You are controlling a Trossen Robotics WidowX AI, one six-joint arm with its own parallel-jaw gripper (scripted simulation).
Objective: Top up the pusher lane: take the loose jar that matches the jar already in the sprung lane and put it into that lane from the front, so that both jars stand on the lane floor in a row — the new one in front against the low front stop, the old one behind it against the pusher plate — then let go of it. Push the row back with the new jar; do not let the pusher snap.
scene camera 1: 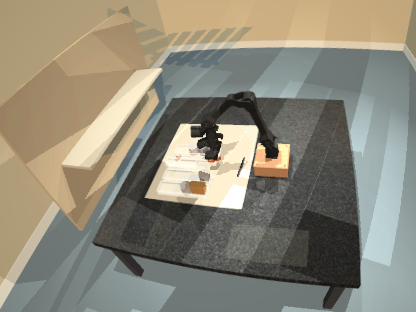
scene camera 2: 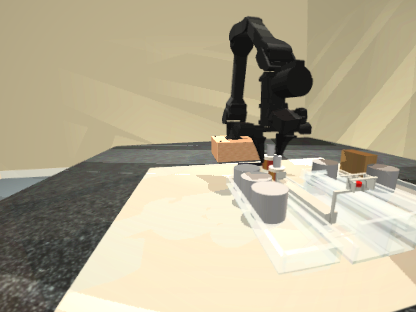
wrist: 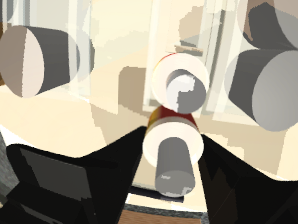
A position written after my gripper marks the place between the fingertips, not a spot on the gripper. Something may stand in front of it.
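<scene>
The wrist view shows me my gripper (wrist: 171, 135), a jar (wrist: 173, 143) and a jar (wrist: 179, 82), and there too is a cream mat (wrist: 119, 44). In scene camera 2 I find my gripper (scene camera 2: 269, 162) again, along with the cream mat (scene camera 2: 181, 234). Scene camera 1 shows me the mat (scene camera 1: 227, 190) as well.
</scene>
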